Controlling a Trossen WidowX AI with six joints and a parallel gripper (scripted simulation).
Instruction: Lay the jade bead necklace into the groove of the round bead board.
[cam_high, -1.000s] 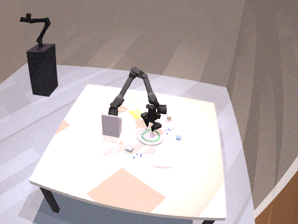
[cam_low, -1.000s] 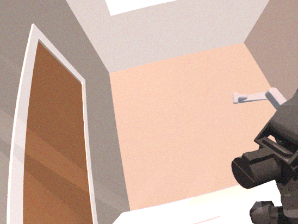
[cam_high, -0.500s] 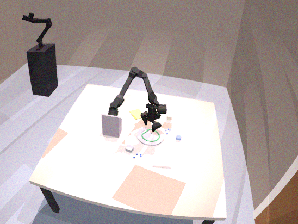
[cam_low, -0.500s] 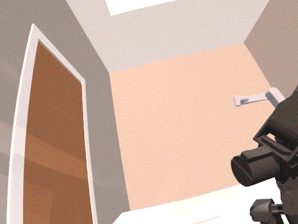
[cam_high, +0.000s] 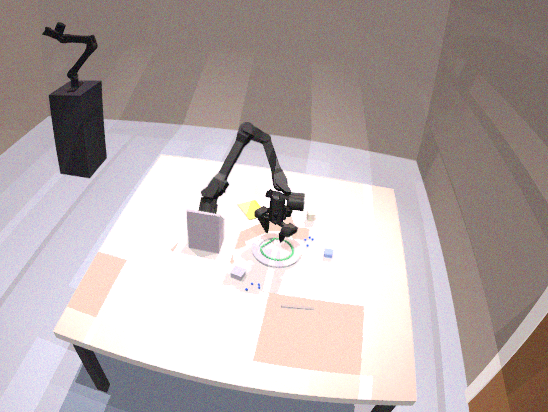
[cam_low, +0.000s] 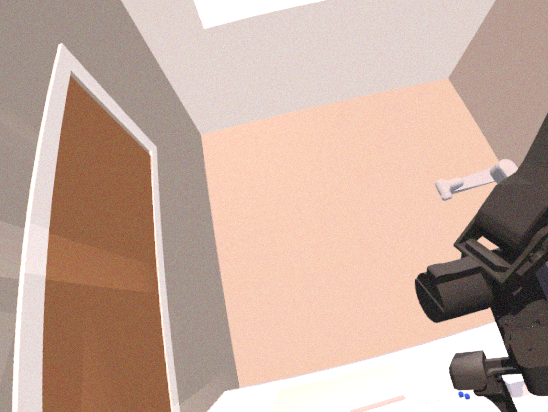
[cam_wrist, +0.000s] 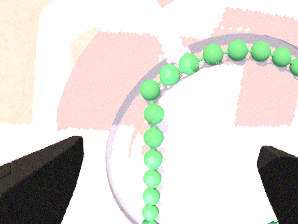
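Now: the round white bead board 20 mm ahead of my gripper tip, 40 mm to the right of it and 30 mm below it. From my gripper tip the other things lie so: yellow sheet 120 mm behind, 210 mm to the left, 30 mm below; blue block 230 mm ahead, 20 mm to the right, 30 mm below; cream block 140 mm ahead, 210 mm to the left, 20 mm below.
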